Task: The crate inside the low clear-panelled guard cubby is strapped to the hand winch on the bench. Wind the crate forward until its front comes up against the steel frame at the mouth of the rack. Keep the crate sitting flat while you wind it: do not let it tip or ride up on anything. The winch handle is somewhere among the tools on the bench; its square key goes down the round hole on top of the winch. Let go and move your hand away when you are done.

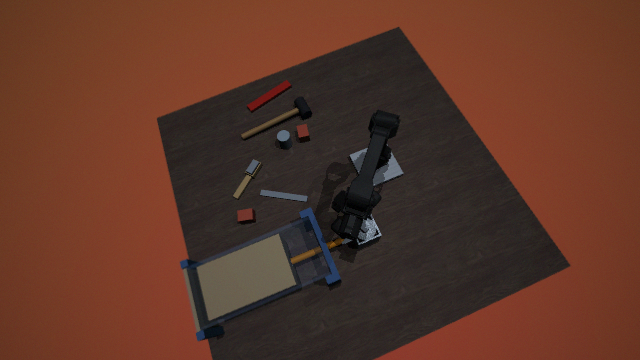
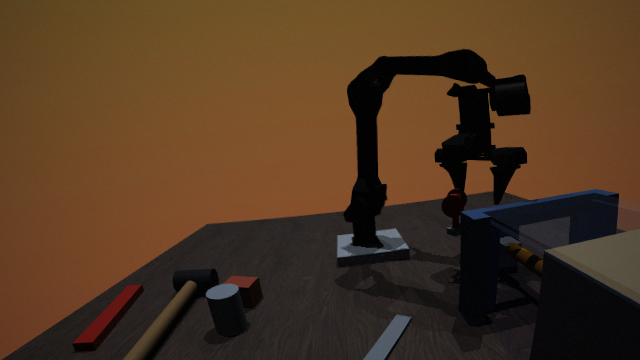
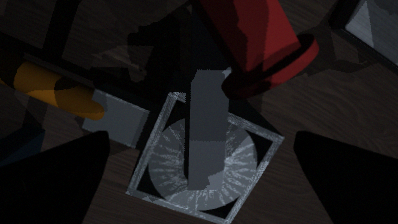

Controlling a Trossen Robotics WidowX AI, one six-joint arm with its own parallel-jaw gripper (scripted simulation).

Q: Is my gripper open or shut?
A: Open.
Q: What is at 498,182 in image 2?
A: My gripper.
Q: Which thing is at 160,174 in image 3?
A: A winch.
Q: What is my gripper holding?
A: Nothing.
